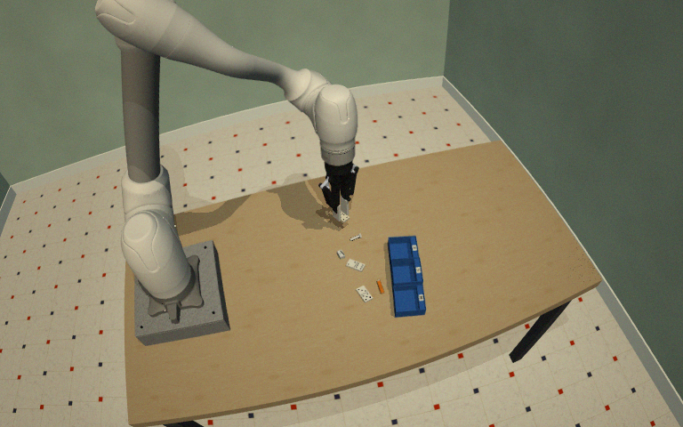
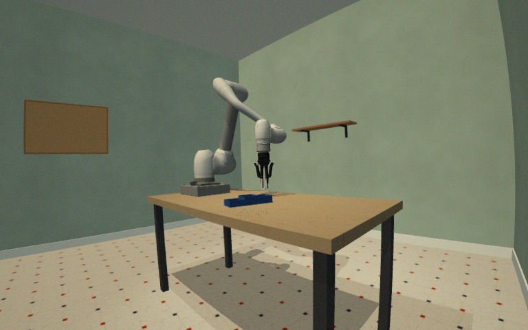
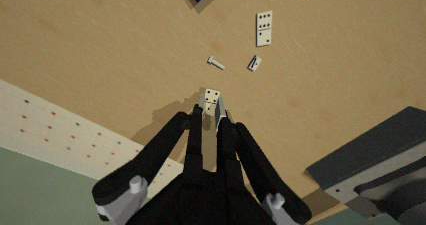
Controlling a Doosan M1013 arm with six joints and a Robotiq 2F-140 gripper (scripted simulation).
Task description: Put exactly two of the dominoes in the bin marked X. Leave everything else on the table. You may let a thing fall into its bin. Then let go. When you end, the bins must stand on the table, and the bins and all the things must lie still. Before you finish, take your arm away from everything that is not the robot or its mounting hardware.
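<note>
Right now my hand is 30 mm above the white domino. The rest, counted from my hand: grey screw (30 mm ahead, 60 mm to the right, 80 mm below); blue bin (120 mm ahead, 240 mm to the right, 60 mm below); orange stick (40 mm ahead, 250 mm to the right, 80 mm below).
</note>
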